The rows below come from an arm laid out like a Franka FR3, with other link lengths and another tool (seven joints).
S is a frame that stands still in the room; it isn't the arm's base.
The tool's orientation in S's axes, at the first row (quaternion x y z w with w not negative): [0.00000, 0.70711, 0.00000, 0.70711]
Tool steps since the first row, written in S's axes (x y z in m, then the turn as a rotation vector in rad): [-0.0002, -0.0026, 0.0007, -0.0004, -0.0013, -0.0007]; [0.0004, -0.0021, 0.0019, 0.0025, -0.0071, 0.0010]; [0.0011, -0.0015, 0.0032, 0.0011, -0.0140, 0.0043]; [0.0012, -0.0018, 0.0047, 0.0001, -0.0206, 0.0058]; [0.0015, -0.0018, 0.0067, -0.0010, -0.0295, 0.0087]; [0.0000, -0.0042, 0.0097, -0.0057, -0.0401, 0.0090]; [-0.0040, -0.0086, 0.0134, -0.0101, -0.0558, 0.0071]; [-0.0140, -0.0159, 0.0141, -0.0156, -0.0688, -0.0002]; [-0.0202, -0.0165, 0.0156, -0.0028, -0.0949, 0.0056]
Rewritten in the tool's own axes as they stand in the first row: [-0.0007, -0.0026, -0.0002, 0.0007, -0.0013, -0.0004]; [-0.0019, -0.0021, 0.0004, -0.0010, -0.0071, 0.0025]; [-0.0032, -0.0015, 0.0011, -0.0043, -0.0140, 0.0011]; [-0.0047, -0.0018, 0.0012, -0.0058, -0.0206, 0.0001]; [-0.0067, -0.0018, 0.0015, -0.0087, -0.0295, -0.0010]; [-0.0097, -0.0042, 0.0000, -0.0090, -0.0401, -0.0057]; [-0.0134, -0.0086, -0.0040, -0.0071, -0.0558, -0.0101]; [-0.0141, -0.0159, -0.0140, 0.0002, -0.0688, -0.0156]; [-0.0156, -0.0165, -0.0202, -0.0056, -0.0949, -0.0028]
